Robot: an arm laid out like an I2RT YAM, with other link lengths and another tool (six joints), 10 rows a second.
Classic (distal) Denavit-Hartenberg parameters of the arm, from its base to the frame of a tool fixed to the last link. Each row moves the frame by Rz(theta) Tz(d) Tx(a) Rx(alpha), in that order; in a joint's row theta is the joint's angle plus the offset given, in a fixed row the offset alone. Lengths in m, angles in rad.
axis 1: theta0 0; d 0.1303; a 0.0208; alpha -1.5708
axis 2: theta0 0; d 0; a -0.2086; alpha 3.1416
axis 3: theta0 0.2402; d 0; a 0.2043; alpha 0
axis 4: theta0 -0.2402; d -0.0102; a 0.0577; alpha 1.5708
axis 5: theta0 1.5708; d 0.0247; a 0; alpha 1.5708
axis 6: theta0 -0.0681; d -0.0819; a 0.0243; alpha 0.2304
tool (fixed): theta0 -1.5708; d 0.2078; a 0; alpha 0
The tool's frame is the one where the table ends.
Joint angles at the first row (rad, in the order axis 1, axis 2, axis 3, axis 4, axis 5, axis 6):
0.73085, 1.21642, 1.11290, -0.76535, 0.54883, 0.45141
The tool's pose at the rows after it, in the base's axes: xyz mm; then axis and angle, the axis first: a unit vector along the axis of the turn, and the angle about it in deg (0 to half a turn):
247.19 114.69 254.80 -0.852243 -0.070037 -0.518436 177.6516
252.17 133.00 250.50 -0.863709 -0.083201 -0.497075 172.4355
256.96 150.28 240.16 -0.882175 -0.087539 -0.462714 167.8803
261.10 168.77 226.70 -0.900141 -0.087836 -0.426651 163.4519
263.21 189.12 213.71 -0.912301 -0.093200 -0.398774 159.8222
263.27 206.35 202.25 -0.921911 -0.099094 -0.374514 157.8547
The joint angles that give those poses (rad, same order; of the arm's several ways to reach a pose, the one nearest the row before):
0.72900, 1.22184, 1.12414, -0.71529, 0.45639, 0.45427
0.73149, 1.27336, 1.17173, -0.71443, 0.35182, 0.46230
0.73096, 1.34410, 1.22328, -0.72866, 0.24677, 0.49301
0.73480, 1.42039, 1.26551, -0.72693, 0.14637, 0.53072
0.75406, 1.49246, 1.29561, -0.70455, 0.07329, 0.56032
0.77880, 1.55882, 1.32801, -0.69567, 0.03053, 0.58578

